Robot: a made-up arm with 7 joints.
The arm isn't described. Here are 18 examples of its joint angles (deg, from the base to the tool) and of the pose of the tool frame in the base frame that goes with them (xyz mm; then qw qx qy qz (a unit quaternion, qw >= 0)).
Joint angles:
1: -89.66 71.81 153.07 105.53 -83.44 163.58 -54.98
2: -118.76 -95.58 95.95 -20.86 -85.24 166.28 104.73
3: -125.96 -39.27 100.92 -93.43 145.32 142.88 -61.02
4: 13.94 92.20 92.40 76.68 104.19 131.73 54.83
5: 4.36 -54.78 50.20 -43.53 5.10 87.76 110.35
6: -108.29 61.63 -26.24 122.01 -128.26 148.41 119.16
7: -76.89 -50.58 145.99 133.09 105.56 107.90 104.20
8: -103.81 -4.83 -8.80 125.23 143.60 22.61 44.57
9: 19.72 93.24 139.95 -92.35 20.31 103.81 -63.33
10: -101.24 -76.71 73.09 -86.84 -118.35 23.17 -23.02
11: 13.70 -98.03 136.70 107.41 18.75 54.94 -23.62
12: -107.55 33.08 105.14 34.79 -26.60 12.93 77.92
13: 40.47 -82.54 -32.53 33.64 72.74 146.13 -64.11
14: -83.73 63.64 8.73 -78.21 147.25 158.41 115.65
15: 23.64 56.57 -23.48 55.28 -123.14 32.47 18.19
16: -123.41 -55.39 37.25 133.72 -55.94 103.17 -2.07
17: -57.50 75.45 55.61 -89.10 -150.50 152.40 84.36
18: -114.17 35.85 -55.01 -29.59 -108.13 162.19 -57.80
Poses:
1: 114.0 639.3 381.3 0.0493 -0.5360 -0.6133 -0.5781
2: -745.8 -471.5 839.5 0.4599 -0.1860 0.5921 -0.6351
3: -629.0 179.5 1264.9 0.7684 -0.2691 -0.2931 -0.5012
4: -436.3 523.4 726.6 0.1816 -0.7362 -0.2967 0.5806
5: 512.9 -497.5 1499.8 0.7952 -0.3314 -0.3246 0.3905
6: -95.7 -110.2 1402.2 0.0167 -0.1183 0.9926 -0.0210
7: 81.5 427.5 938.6 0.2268 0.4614 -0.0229 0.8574
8: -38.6 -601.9 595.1 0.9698 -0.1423 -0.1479 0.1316
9: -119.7 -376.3 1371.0 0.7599 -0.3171 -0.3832 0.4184
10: -743.0 88.9 1265.9 0.1565 0.6727 0.5381 0.4832
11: 90.9 641.8 1261.9 0.0438 -0.5797 -0.6614 0.4739
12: 533.7 470.7 1675.2 0.1962 -0.4076 0.8737 0.1791
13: 829.9 235.9 613.4 0.0343 0.5633 -0.7716 0.2934
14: -14.1 777.8 591.6 0.1824 0.5486 0.3071 -0.7560
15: -407.9 -257.8 1815.9 0.0329 0.1457 0.9777 -0.1476
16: 167.4 -524.2 458.3 0.0720 0.4500 -0.7688 -0.4486
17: -511.7 201.7 345.7 0.3774 0.3191 -0.0918 -0.8645
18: 591.0 277.1 1326.0 0.5345 -0.3794 0.6994 -0.2849
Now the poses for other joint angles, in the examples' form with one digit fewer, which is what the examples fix.
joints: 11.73 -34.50 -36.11 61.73 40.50 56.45 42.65
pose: 890 -380 1090 0.246 -0.421 0.696 0.527
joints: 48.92 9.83 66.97 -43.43 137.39 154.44 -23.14
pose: -122 -422 1622 0.248 -0.026 -0.524 0.814
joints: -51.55 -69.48 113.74 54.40 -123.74 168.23 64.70
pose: 551 -350 1448 0.466 -0.814 0.012 -0.347
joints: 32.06 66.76 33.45 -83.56 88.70 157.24 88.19
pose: -399 -639 617 0.487 -0.304 0.816 0.072
